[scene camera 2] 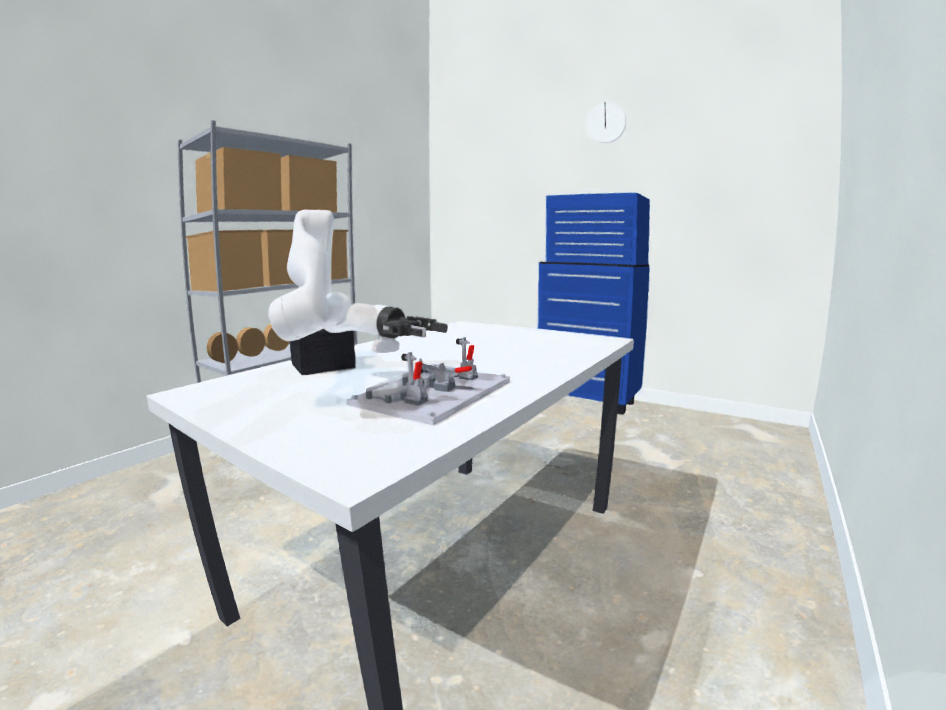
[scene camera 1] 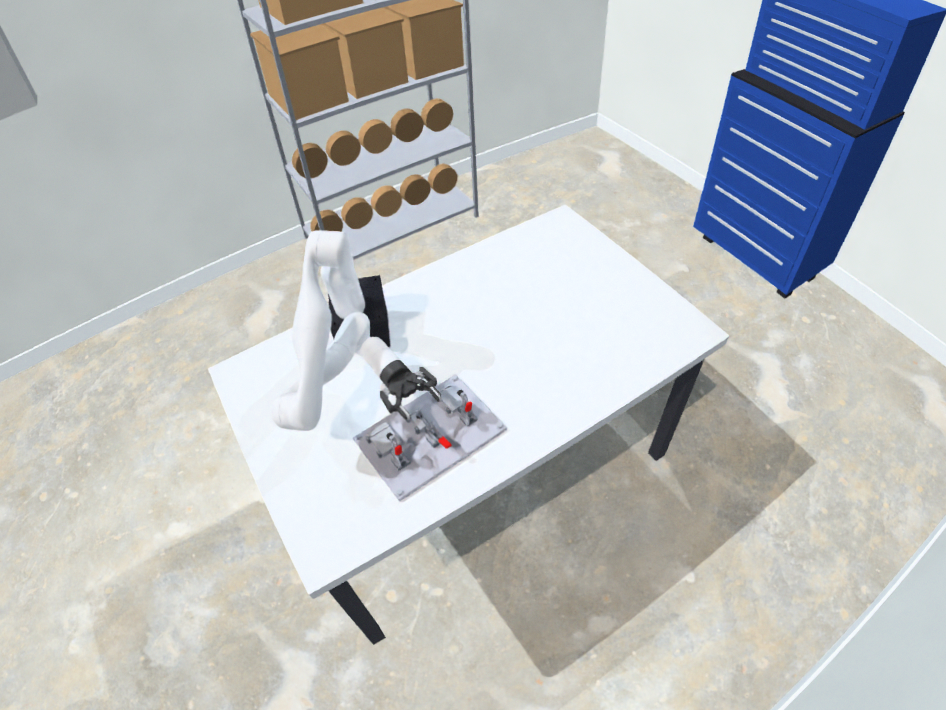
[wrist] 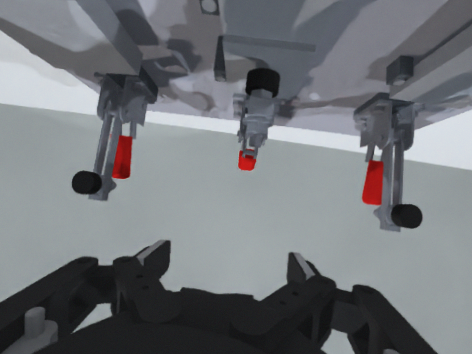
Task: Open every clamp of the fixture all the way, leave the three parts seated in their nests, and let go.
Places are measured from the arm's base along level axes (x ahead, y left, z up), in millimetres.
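Where they show: gripper, fingertip midpoint: (scene camera 2: 436,330) (scene camera 1: 424,408) (wrist: 228,259); arm's base, link origin: (scene camera 1: 350,306).
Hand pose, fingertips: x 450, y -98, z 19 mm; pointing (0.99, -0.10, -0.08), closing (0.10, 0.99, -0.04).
Observation:
Each offset is from my fingertips to the top centre of the thing. "*": to the spot under its first point. Level surfaces: height alone.
The fixture plate (scene camera 1: 477,440) (scene camera 2: 458,402) lies on the table. Its two outer clamps stand with arms and red handles raised: one handle @(dx +9, dy -106, dz -48 mm) (scene camera 1: 398,450) (scene camera 2: 417,370) is at the left and the other @(* dx +41, dy +107, dz -70 mm) (scene camera 1: 468,408) (scene camera 2: 470,352) at the right in the scene views. The wrist view shows both outer handles, left (wrist: 122,157) and right (wrist: 373,182). The middle clamp's red handle @(dx +47, dy +0, dz -75 mm) (scene camera 1: 444,442) (scene camera 2: 463,369) (wrist: 246,161) lies low, pointing outward; its black tip @(* dx -62, dy +14, dz -99 mm) (wrist: 262,82) is down over the middle nest. The grey parts are hard to tell from their nests. My gripper (scene camera 1: 422,406) (scene camera 2: 433,330) (wrist: 228,259) is open and empty, above the fixture's robot side.
The white table @(dz -153 mm) (scene camera 1: 534,290) (scene camera 2: 252,435) carries the arm's black base (scene camera 1: 374,309) (scene camera 2: 322,353) behind the fixture. A shelf rack (scene camera 1: 471,114) (scene camera 2: 216,267) and a blue drawer cabinet (scene camera 1: 771,175) (scene camera 2: 592,282) stand away from the table. The raised clamp arms stick up on either side of the middle clamp.

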